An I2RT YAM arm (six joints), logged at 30 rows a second.
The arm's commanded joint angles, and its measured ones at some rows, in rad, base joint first. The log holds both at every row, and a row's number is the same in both.
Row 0, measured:
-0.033 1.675 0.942 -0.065 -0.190 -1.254
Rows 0 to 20, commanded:
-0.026 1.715 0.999 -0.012 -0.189 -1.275
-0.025 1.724 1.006 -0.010 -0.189 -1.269
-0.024 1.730 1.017 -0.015 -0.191 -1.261
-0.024 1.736 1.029 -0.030 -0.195 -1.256
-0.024 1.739 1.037 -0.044 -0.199 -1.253
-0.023 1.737 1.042 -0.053 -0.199 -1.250
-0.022 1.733 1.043 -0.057 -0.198 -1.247
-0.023 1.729 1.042 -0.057 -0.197 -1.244
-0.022 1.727 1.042 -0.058 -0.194 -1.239
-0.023 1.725 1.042 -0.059 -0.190 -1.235
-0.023 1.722 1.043 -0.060 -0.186 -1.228
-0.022 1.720 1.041 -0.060 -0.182 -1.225
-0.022 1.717 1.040 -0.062 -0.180 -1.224
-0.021 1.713 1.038 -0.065 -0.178 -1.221
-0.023 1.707 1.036 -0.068 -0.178 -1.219
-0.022 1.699 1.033 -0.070 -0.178 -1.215
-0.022 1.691 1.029 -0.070 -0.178 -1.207
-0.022 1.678 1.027 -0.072 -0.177 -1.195
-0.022 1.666 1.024 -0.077 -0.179 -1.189
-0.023 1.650 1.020 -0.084 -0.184 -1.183
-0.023 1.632 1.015 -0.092 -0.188 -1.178
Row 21, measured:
-0.025 1.723 1.016 -0.067 -0.180 -1.226
